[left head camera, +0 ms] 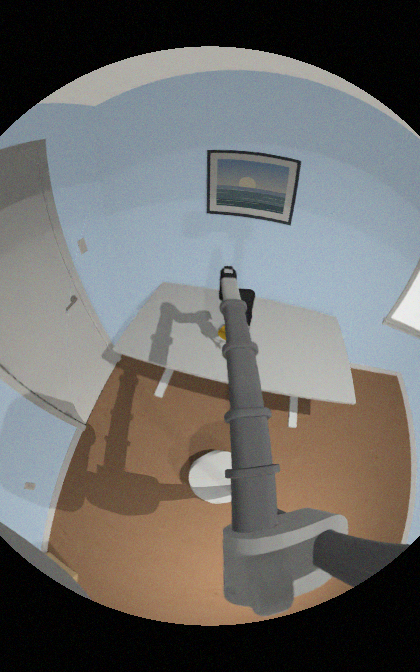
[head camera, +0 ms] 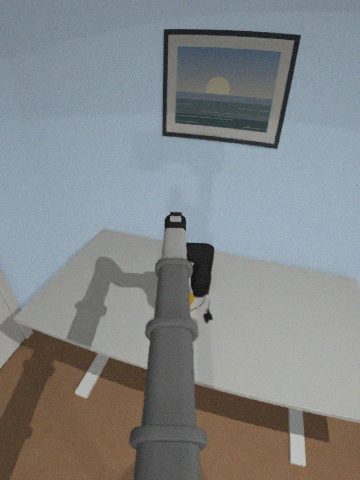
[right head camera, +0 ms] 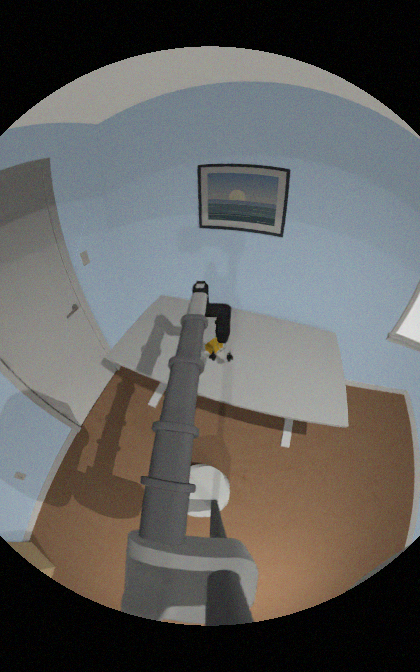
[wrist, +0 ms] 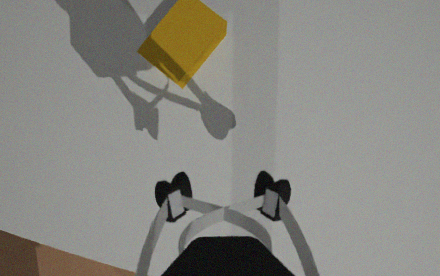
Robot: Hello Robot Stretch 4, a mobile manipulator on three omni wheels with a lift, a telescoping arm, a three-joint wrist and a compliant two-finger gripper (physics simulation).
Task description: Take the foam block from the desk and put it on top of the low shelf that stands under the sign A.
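Places are measured from the robot's base along level axes (x left, y back, z up), in metres.
Where they show: gripper, fingertip midpoint: (head camera: 195, 320) (wrist: 222, 187).
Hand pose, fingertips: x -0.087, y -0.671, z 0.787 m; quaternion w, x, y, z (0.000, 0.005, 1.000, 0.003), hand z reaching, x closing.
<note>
After its pixels a point has its place.
The yellow foam block (wrist: 187, 37) @[x -0.051, y -0.829, z 0.737 m] (right head camera: 214, 345) (left head camera: 223, 332) lies on the white desk (wrist: 350, 125) @[x -0.260, y -0.726, z 0.692 m] (right head camera: 295, 370) (left head camera: 305, 355) (head camera: 280, 325) @[x -0.457, y -0.722, z 0.692 m]. In the head camera view a sliver of the block (head camera: 191, 299) @[x -0.082, y -0.828, z 0.729 m] shows beside the arm. My gripper (wrist: 222, 187) @[x -0.087, y -0.670, z 0.786 m] (right head camera: 221, 356) is open and empty, with its two black fingertips apart above the desk. In the wrist view the block is beyond the fingertips and a little to the left, with the gripper's shadow next to it. The low shelf and the sign A do not show in these views.
A round white object (left head camera: 210, 476) (right head camera: 212, 490) stands on the brown floor in front of the desk. A framed sunset picture (head camera: 227, 90) @[x -0.201, y -1.283, z 1.511 m] hangs on the wall behind the desk. A grey door (left head camera: 30, 300) is at the left. Part of a tan object (right head camera: 30, 557) shows at the lower left.
</note>
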